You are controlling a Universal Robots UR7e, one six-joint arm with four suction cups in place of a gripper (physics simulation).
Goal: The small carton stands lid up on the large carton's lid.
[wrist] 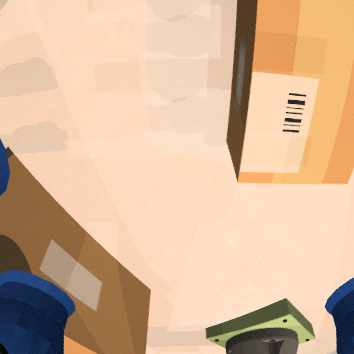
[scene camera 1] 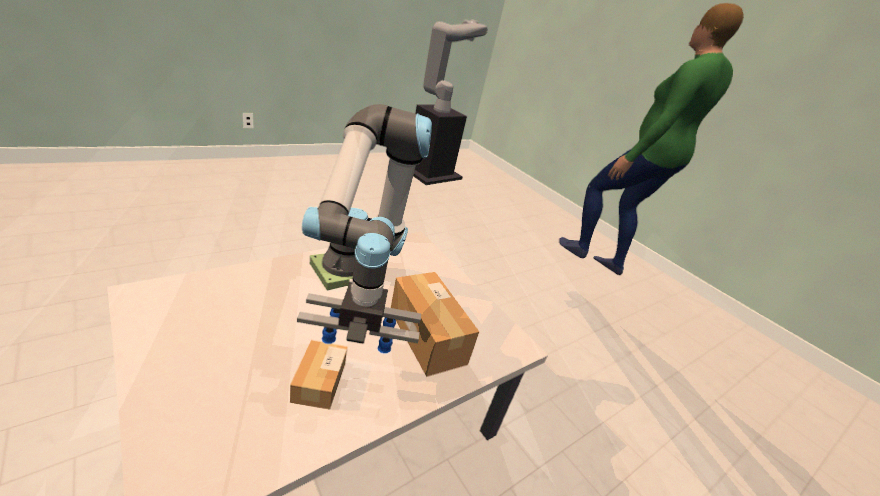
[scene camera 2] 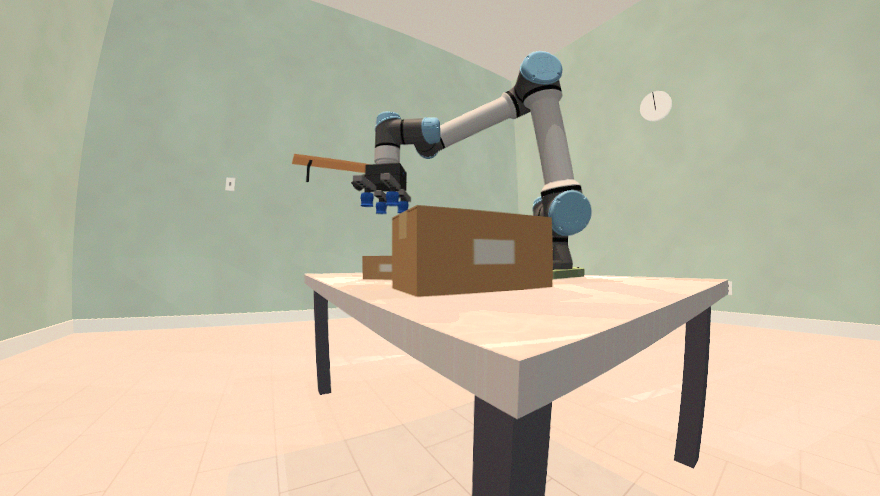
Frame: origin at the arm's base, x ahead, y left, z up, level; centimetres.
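Seen in the pictures: hand, its tool point: (wrist: 207, 251) (scene camera 2: 386, 209); arm's base, origin of its link: (wrist: 261, 341) (scene camera 1: 342, 264).
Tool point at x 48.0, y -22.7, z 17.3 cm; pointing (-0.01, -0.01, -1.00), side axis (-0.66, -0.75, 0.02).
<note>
Pixels of each thing's top centre, then the offset from my tool point to it. Level surfaces: height alone.
- small carton, centre of its top: (wrist: 318, 95) (scene camera 1: 320, 364) (scene camera 2: 391, 255) dx -5.7, dy -7.2, dz -13.3 cm
- table, height of its surface: dz -20.6 cm
- large carton, centre of its top: (wrist: 19, 335) (scene camera 2: 473, 216) (scene camera 1: 435, 303) dx -4.4, dy +31.1, dz -5.6 cm
The small carton (scene camera 1: 318, 374) (scene camera 2: 376, 267) (wrist: 280, 50) rests on the table (scene camera 1: 184, 369) (scene camera 2: 591, 320) (wrist: 175, 200), lid up with a barcode label on top. In scene camera 2 it is partly hidden behind the large carton. The large carton (scene camera 1: 437, 320) (scene camera 2: 480, 252) (wrist: 115, 300) stands apart from it on the table, lid up, with nothing on its lid. My gripper (scene camera 1: 359, 329) (scene camera 2: 385, 203) is open and empty, its blue cups pointing down. It hangs above the table between the two cartons, higher than the large carton's lid in scene camera 2.
My arm's green base plate (scene camera 1: 332, 278) (scene camera 2: 570, 272) (wrist: 260, 325) is on the table. A black pedestal (scene camera 1: 442, 144) with a grey arm stands behind. A person (scene camera 1: 696, 117) in a green top is at the right. A wall shelf (scene camera 2: 326, 163) shows behind my gripper.
</note>
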